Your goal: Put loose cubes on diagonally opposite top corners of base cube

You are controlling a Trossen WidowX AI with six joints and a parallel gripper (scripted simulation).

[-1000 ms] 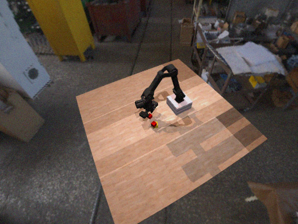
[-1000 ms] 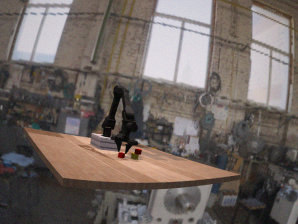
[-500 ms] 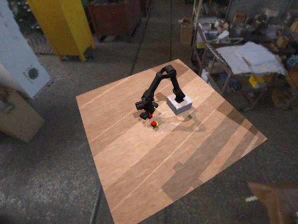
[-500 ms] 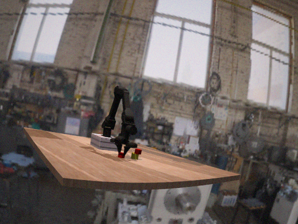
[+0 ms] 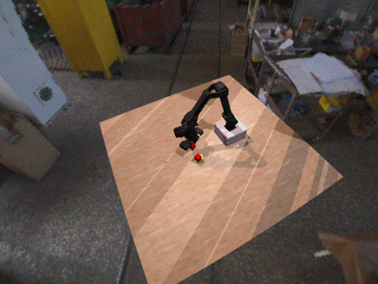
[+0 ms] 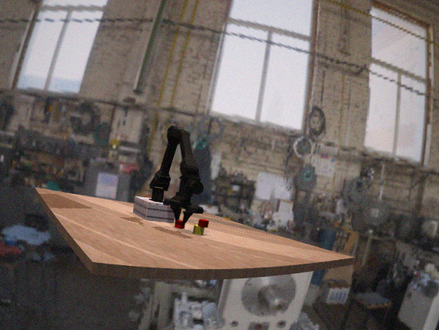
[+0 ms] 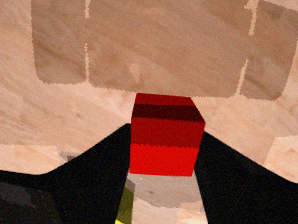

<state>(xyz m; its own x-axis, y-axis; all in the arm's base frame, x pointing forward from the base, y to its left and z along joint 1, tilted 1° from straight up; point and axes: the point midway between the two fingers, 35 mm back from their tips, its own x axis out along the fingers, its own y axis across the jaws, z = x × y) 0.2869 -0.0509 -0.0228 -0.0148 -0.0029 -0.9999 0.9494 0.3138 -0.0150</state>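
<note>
My gripper tip is now 1 cm short of the yellow cube, 11 cm to the right of it and 2 cm above it.
</note>
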